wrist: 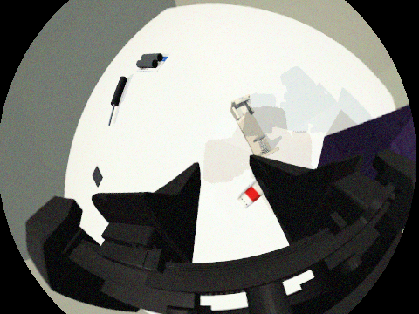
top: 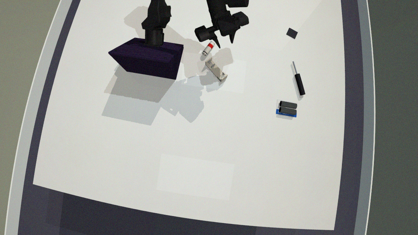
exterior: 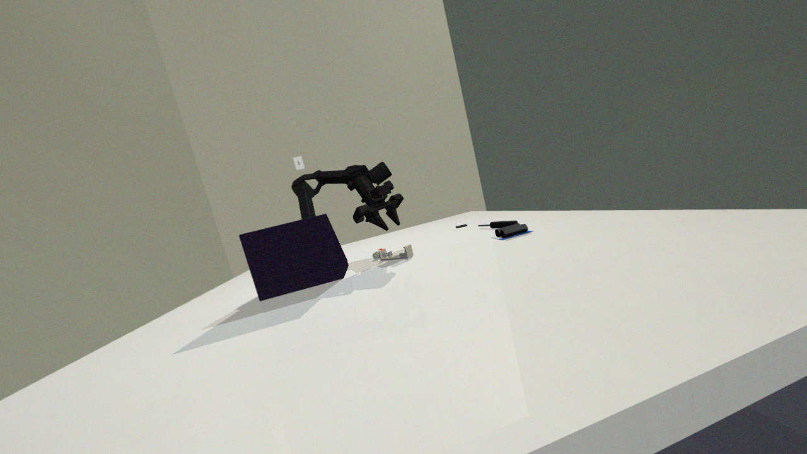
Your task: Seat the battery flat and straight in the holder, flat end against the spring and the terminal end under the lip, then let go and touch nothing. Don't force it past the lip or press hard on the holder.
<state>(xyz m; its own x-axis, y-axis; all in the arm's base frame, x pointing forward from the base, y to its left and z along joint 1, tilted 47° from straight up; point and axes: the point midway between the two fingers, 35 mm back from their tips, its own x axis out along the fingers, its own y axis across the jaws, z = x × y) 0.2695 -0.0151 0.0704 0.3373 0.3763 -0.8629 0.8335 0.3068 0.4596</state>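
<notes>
Now: the battery 70 mm below my gripper tip, 70 mm behind it and 10 mm to the left of it. From my gripper tip the other things lie so: small black square 290 mm ahead, 180 mm to the left, 80 mm below; then black screwdriver 320 mm ahead, 70 mm below, 30 mm to the right.
</notes>
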